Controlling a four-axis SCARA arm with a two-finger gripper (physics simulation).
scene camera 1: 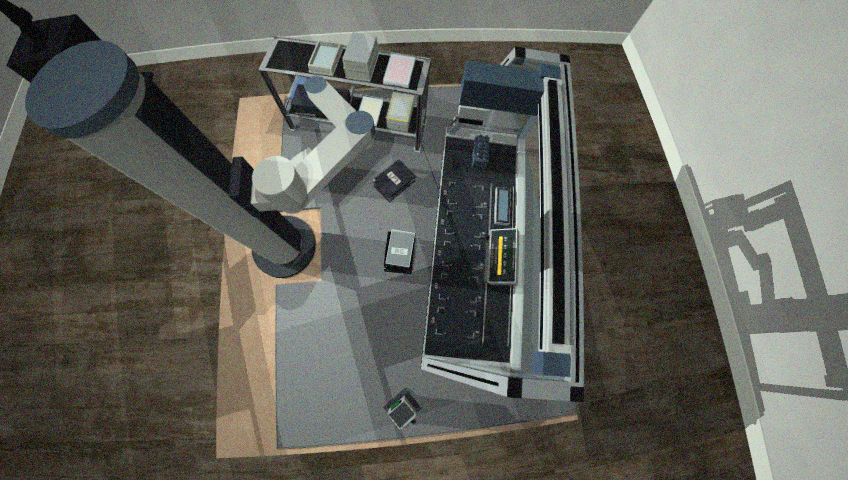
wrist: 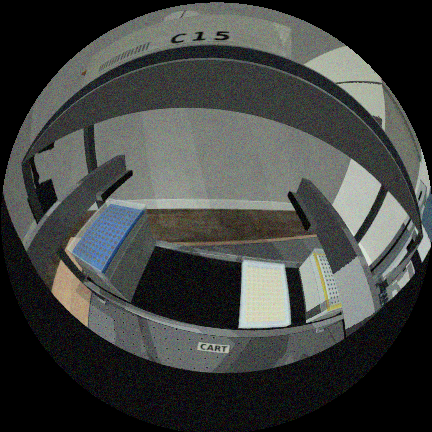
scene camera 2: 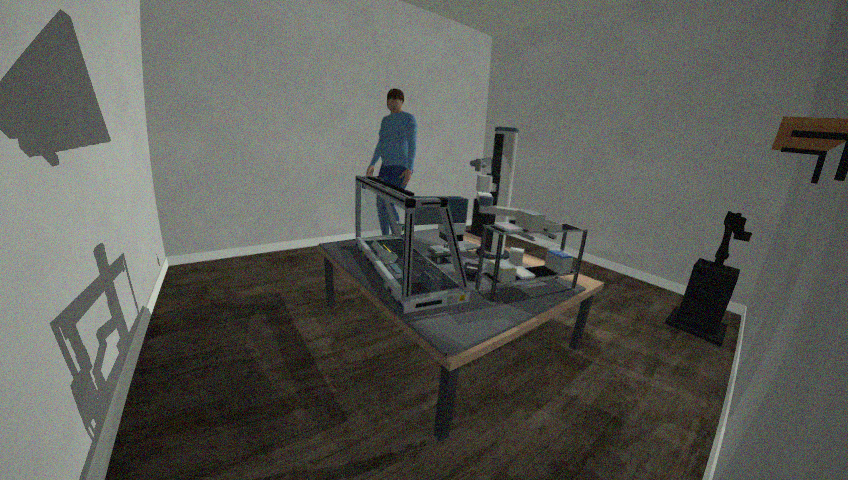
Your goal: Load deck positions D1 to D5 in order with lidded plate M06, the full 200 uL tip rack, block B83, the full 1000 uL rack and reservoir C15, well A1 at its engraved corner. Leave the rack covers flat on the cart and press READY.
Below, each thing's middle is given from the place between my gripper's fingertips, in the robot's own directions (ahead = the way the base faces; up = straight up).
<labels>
Now: the reservoir C15 (scene camera 1: 325, 57) 7 cm above my hand and 2 cm behind it.
</labels>
